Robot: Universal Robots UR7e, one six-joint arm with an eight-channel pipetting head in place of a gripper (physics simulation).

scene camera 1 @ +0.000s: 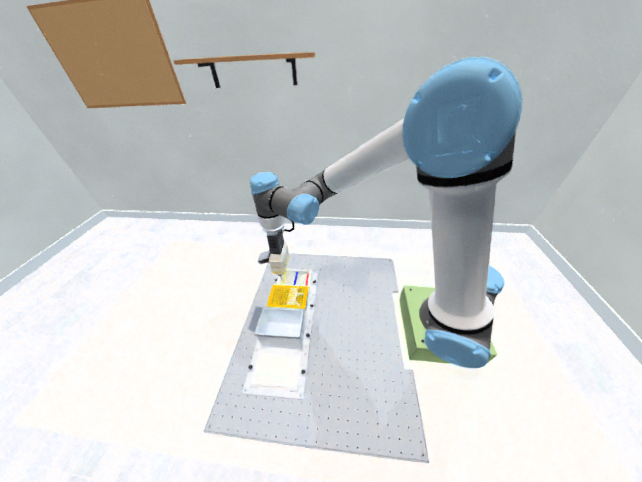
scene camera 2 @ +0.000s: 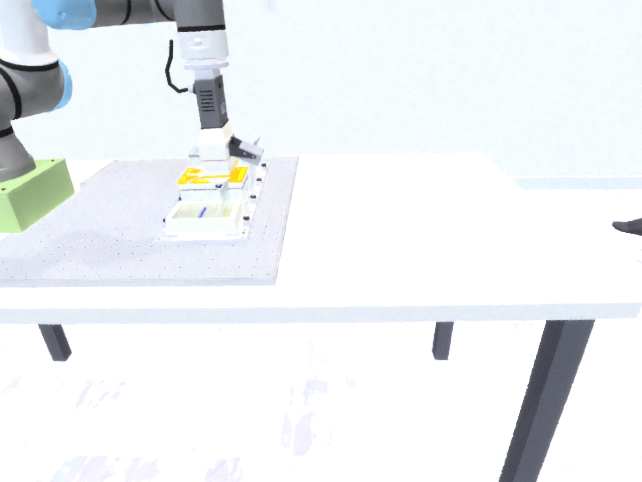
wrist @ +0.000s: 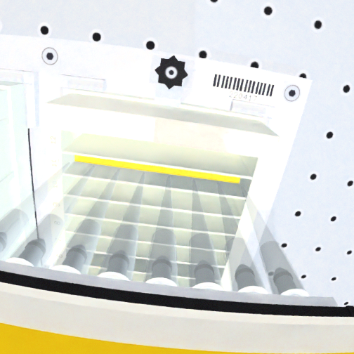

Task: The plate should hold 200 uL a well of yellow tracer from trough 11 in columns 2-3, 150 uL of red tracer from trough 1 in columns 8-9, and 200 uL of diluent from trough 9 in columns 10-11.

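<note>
My pipetting head point(scene camera 1: 278, 262) point(scene camera 2: 216, 164) is over the trough reservoir point(scene camera 2: 203, 226) point(wrist: 272, 142). It carries a row of long clear tips point(wrist: 164, 240), whose narrow ends reach down into the reservoir by the yellow trough point(scene camera 1: 283, 278) point(wrist: 157, 169). Whether they touch the liquid cannot be told. A blue strip point(scene camera 1: 295, 278) point(scene camera 2: 202, 212) and a red strip point(scene camera 1: 306, 279) show in the other troughs. The diluent cannot be made out. A pale flat piece point(scene camera 1: 277, 369) at the near end of the row may be the plate; its wells are too washed out to read.
An orange-yellow tip rack point(scene camera 1: 277, 297) point(scene camera 2: 239, 177) with a pale patch stands beside the reservoir. A grey open box point(scene camera 1: 280, 334) follows it. All sit on the perforated board point(scene camera 1: 357, 332) point(scene camera 2: 103, 254). The arm's green base block point(scene camera 1: 414, 337) point(scene camera 2: 41, 191) is at the board's other side.
</note>
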